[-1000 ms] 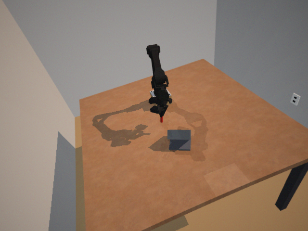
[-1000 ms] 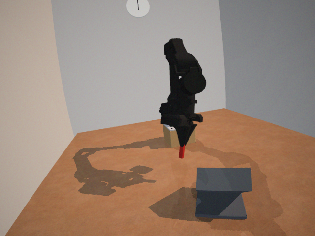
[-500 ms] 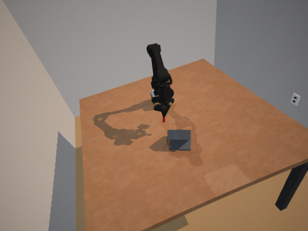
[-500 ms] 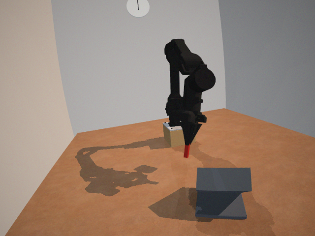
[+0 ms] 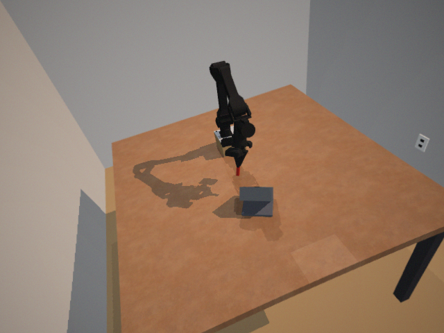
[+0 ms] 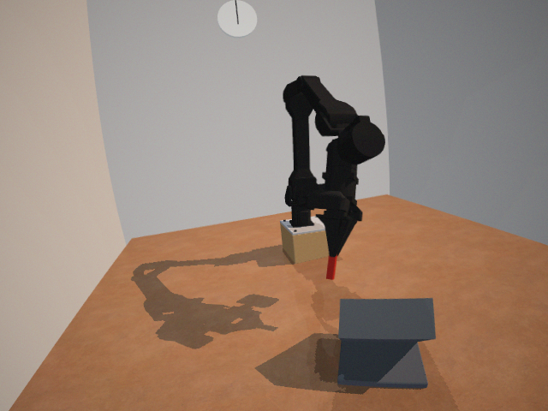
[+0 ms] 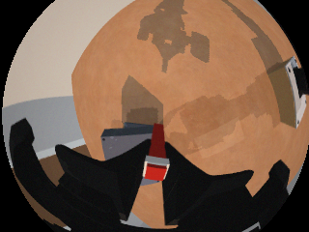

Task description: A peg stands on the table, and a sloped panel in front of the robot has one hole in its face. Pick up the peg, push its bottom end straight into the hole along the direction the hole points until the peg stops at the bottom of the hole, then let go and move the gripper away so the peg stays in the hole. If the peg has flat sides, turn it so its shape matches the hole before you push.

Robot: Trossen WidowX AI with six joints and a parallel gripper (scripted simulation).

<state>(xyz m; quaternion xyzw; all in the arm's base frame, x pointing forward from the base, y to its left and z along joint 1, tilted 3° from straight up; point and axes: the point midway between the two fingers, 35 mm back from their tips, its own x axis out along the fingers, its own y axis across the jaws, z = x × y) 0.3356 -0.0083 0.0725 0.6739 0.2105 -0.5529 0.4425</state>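
My gripper tip is now 120 mm short of the grey sloped panel, 70 mm above it and 40 mm to the right of it. Round my gripper tip: red peg: 20 mm above, 10 mm behind.
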